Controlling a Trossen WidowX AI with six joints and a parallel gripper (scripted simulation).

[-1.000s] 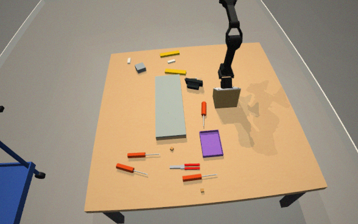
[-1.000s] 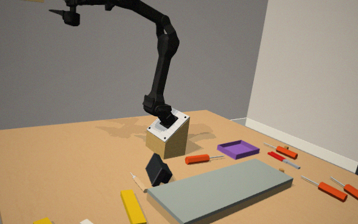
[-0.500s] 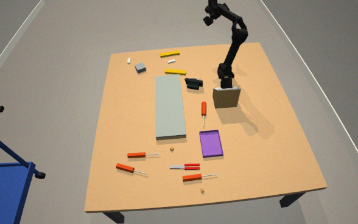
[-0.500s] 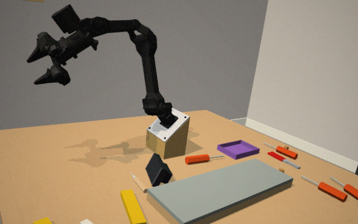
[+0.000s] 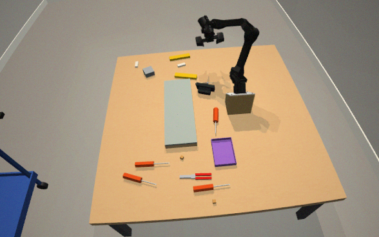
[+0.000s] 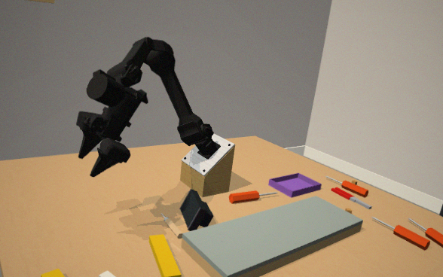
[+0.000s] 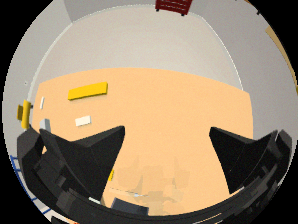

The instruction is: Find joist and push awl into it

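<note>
The stud finder lies 5 cm ahead of my gripper tip, 31 cm to the left of it and 15 cm below it. The rest, counted from my gripper tip: purple tray (76 cm to the left, 16 cm below); then awl (5 cm ahead, 21 cm to the left, 17 cm below); then grey cube (46 cm ahead, 6 cm to the left, 16 cm below).
</note>
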